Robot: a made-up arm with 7 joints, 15 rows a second.
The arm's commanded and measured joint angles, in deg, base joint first. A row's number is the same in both.
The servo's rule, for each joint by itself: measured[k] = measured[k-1] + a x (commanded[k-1-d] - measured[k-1]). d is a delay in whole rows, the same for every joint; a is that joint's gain. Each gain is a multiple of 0.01, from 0.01 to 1. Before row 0 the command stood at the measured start. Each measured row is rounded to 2 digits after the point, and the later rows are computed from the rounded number. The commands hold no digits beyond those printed.
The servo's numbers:
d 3
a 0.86 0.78 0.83 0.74 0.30 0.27 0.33
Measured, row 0: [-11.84, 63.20, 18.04, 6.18, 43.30, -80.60, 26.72]
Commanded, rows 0 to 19: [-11.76, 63.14, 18.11, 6.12, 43.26, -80.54, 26.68]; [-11.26, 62.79, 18.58, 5.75, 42.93, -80.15, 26.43]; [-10.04, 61.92, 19.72, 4.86, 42.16, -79.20, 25.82]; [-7.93, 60.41, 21.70, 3.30, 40.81, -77.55, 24.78]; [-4.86, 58.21, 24.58, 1.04, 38.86, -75.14, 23.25]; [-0.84, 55.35, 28.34, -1.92, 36.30, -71.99, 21.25]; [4.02, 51.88, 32.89, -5.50, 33.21, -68.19, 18.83]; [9.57, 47.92, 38.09, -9.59, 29.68, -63.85, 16.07]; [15.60, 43.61, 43.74, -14.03, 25.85, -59.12, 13.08]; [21.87, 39.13, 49.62, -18.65, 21.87, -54.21, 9.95]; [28.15, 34.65, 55.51, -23.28, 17.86, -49.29, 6.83]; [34.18, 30.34, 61.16, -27.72, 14.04, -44.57, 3.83]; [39.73, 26.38, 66.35, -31.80, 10.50, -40.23, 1.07]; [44.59, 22.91, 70.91, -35.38, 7.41, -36.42, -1.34]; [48.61, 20.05, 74.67, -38.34, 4.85, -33.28, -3.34]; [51.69, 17.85, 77.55, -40.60, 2.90, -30.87, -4.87]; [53.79, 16.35, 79.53, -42.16, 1.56, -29.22, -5.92]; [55.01, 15.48, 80.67, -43.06, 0.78, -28.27, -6.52]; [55.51, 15.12, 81.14, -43.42, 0.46, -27.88, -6.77]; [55.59, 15.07, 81.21, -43.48, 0.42, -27.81, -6.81]
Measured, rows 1 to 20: [-11.84, 63.20, 18.04, 6.18, 43.30, -80.60, 26.72]; [-11.84, 63.20, 18.04, 6.18, 43.30, -80.60, 26.72]; [-11.84, 63.20, 18.04, 6.18, 43.30, -80.60, 26.72]; [-11.77, 63.15, 18.10, 6.14, 43.29, -80.58, 26.71]; [-11.33, 62.87, 18.50, 5.85, 43.18, -80.46, 26.62]; [-10.22, 62.13, 19.51, 5.12, 42.87, -80.12, 26.36]; [-8.25, 60.79, 21.33, 3.77, 42.25, -79.43, 25.84]; [-5.33, 58.78, 24.03, 1.75, 41.23, -78.27, 24.99]; [-1.47, 56.10, 27.61, -0.97, 39.75, -76.57, 23.76]; [3.25, 52.81, 31.99, -4.32, 37.79, -74.31, 22.13]; [8.69, 49.00, 37.05, -8.22, 35.36, -71.49, 20.13]; [14.63, 44.80, 42.60, -12.52, 32.51, -68.15, 17.80]; [20.86, 40.38, 48.43, -17.06, 29.32, -64.39, 15.21]; [27.13, 35.91, 54.31, -21.66, 25.88, -60.31, 12.44]; [33.19, 31.57, 60.00, -26.14, 22.33, -56.06, 9.60]; [38.81, 27.52, 65.27, -30.33, 18.78, -51.79, 6.79]; [43.78, 23.92, 69.95, -34.07, 15.37, -47.64, 4.11]; [47.93, 20.90, 73.87, -37.23, 12.21, -43.76, 1.65]; [51.16, 18.52, 76.92, -39.72, 9.42, -40.28, -0.50]; [53.42, 16.83, 79.09, -41.53, 7.06, -37.29, -2.29]
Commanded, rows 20 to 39: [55.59, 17.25, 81.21, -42.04, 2.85, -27.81, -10.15]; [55.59, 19.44, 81.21, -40.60, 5.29, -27.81, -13.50]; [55.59, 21.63, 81.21, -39.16, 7.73, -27.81, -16.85]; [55.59, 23.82, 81.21, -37.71, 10.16, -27.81, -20.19]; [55.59, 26.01, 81.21, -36.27, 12.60, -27.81, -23.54]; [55.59, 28.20, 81.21, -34.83, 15.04, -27.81, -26.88]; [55.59, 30.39, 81.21, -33.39, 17.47, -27.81, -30.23]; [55.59, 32.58, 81.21, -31.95, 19.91, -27.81, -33.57]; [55.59, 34.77, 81.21, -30.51, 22.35, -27.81, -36.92]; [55.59, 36.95, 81.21, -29.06, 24.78, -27.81, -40.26]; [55.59, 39.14, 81.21, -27.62, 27.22, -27.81, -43.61]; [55.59, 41.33, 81.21, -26.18, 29.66, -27.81, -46.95]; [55.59, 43.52, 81.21, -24.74, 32.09, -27.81, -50.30]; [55.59, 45.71, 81.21, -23.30, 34.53, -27.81, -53.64]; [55.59, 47.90, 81.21, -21.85, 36.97, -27.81, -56.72]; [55.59, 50.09, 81.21, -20.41, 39.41, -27.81, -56.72]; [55.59, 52.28, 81.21, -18.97, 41.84, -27.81, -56.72]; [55.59, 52.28, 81.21, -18.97, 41.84, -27.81, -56.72]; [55.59, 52.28, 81.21, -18.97, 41.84, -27.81, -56.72]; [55.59, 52.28, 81.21, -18.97, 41.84, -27.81, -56.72]
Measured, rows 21 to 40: [54.79, 15.78, 80.40, -42.66, 5.18, -34.85, -3.69]; [55.41, 15.27, 81.01, -43.22, 3.76, -32.97, -4.71]; [55.56, 15.11, 81.18, -43.41, 2.76, -31.58, -5.40]; [55.59, 16.78, 81.20, -42.40, 2.79, -30.56, -6.97]; [55.59, 18.85, 81.21, -41.07, 3.54, -29.82, -9.12]; [55.59, 21.02, 81.21, -39.66, 4.80, -29.28, -11.67]; [55.59, 23.20, 81.21, -38.22, 6.41, -28.88, -14.48]; [55.59, 25.39, 81.21, -36.78, 8.27, -28.59, -17.47]; [55.59, 27.58, 81.21, -35.34, 10.30, -28.38, -20.58]; [55.59, 29.77, 81.21, -33.90, 12.45, -28.23, -23.76]; [55.59, 31.96, 81.21, -32.46, 14.69, -28.12, -27.00]; [55.59, 34.15, 81.21, -31.02, 16.99, -28.04, -30.27]; [55.59, 36.33, 81.21, -29.57, 19.33, -27.98, -33.57]; [55.59, 38.52, 81.21, -28.13, 21.70, -27.93, -36.88]; [55.59, 40.71, 81.21, -26.69, 24.09, -27.90, -40.20]; [55.59, 42.90, 81.21, -25.25, 26.49, -27.88, -43.53]; [55.59, 45.09, 81.21, -23.81, 28.90, -27.86, -46.87]; [55.59, 47.28, 81.21, -22.36, 31.32, -27.85, -50.12]; [55.59, 49.47, 81.21, -20.92, 33.75, -27.84, -52.30]; [55.59, 51.66, 81.21, -19.48, 36.18, -27.83, -53.76]
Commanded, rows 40 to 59: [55.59, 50.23, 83.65, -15.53, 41.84, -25.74, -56.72]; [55.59, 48.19, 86.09, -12.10, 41.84, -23.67, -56.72]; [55.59, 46.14, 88.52, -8.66, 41.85, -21.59, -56.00]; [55.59, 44.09, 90.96, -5.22, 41.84, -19.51, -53.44]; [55.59, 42.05, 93.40, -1.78, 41.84, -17.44, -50.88]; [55.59, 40.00, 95.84, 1.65, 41.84, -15.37, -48.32]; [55.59, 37.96, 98.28, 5.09, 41.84, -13.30, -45.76]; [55.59, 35.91, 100.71, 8.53, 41.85, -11.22, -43.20]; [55.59, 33.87, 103.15, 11.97, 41.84, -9.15, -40.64]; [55.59, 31.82, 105.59, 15.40, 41.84, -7.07, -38.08]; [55.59, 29.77, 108.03, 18.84, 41.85, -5.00, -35.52]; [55.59, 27.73, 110.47, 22.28, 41.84, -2.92, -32.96]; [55.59, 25.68, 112.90, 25.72, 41.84, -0.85, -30.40]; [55.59, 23.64, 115.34, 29.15, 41.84, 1.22, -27.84]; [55.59, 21.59, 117.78, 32.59, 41.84, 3.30, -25.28]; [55.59, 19.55, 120.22, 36.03, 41.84, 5.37, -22.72]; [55.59, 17.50, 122.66, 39.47, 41.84, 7.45, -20.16]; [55.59, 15.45, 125.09, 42.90, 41.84, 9.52, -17.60]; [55.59, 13.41, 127.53, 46.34, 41.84, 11.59, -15.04]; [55.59, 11.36, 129.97, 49.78, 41.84, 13.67, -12.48]
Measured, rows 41 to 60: [55.59, 52.14, 81.21, -19.10, 37.88, -27.82, -54.74]; [55.59, 52.25, 81.21, -19.00, 39.07, -27.82, -55.39]; [55.59, 52.27, 81.21, -18.98, 39.90, -27.82, -55.83]; [55.59, 50.68, 83.24, -16.43, 40.48, -27.26, -56.12]; [55.59, 48.74, 85.61, -13.23, 40.89, -26.29, -56.32]; [55.59, 46.71, 88.03, -9.85, 41.18, -25.02, -56.21]; [55.59, 44.67, 90.46, -6.42, 41.38, -23.53, -55.30]; [55.59, 42.63, 92.90, -2.99, 41.52, -21.89, -53.84]; [55.59, 40.58, 95.34, 0.44, 41.62, -20.13, -52.02]; [55.59, 38.54, 97.78, 3.88, 41.69, -18.29, -49.95]; [55.59, 36.49, 100.21, 7.32, 41.74, -16.38, -47.72]; [55.59, 34.45, 102.65, 10.76, 41.77, -14.43, -45.38]; [55.59, 32.40, 105.09, 14.19, 41.79, -12.44, -42.97]; [55.59, 30.35, 107.53, 17.63, 41.81, -10.43, -40.51]; [55.59, 28.31, 109.97, 21.07, 41.82, -8.40, -38.02]; [55.59, 26.26, 112.40, 24.51, 41.83, -6.36, -35.51]; [55.59, 24.22, 114.84, 27.94, 41.83, -4.31, -32.98]; [55.59, 22.17, 117.28, 31.38, 41.83, -2.26, -30.44]; [55.59, 20.13, 119.72, 34.82, 41.83, -0.20, -27.89]; [55.59, 18.08, 122.16, 38.26, 41.83, 1.87, -25.34]
